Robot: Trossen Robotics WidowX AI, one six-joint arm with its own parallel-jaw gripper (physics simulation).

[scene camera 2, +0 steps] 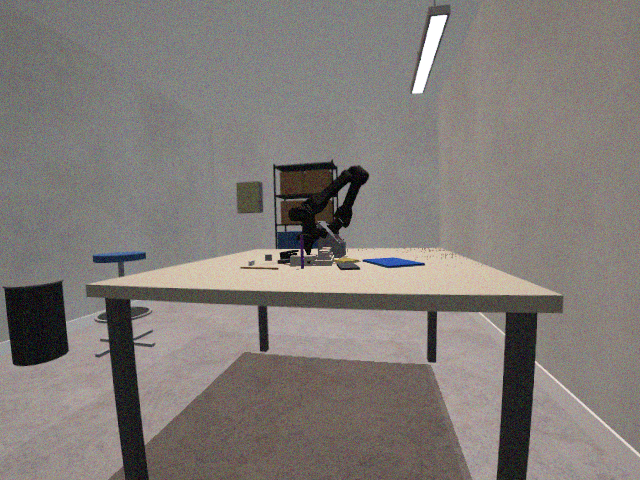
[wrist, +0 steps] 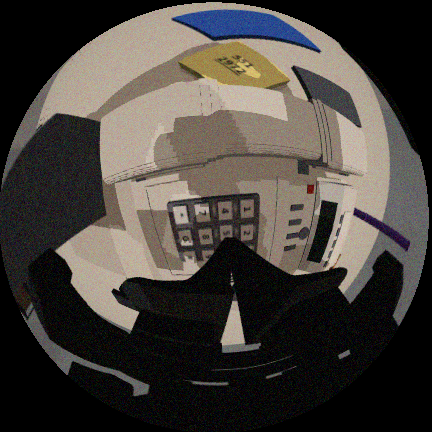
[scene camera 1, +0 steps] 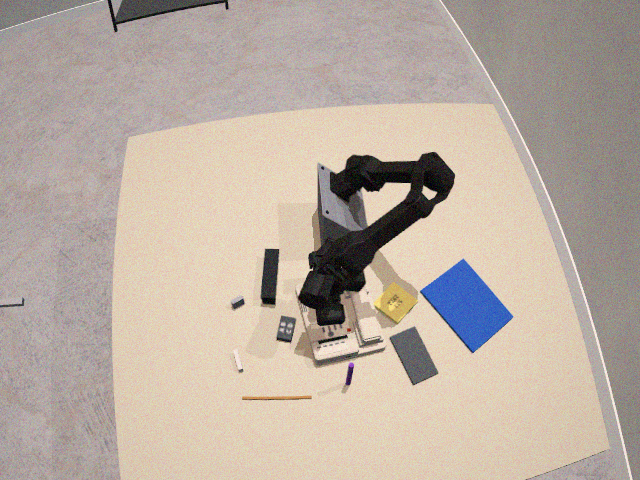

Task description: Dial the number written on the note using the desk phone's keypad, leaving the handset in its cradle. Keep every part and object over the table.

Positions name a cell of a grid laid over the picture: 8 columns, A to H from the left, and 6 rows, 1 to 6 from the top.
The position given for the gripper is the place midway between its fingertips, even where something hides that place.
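Observation:
The gripper (scene camera 1: E4) is also visible in the wrist view, the gripper (wrist: E4). A handset (scene camera 1: E5) is visible, and the wrist view shows the handset (wrist: D2) too. Also present: a blue folder (scene camera 1: F4) and a keypad (wrist: D3).

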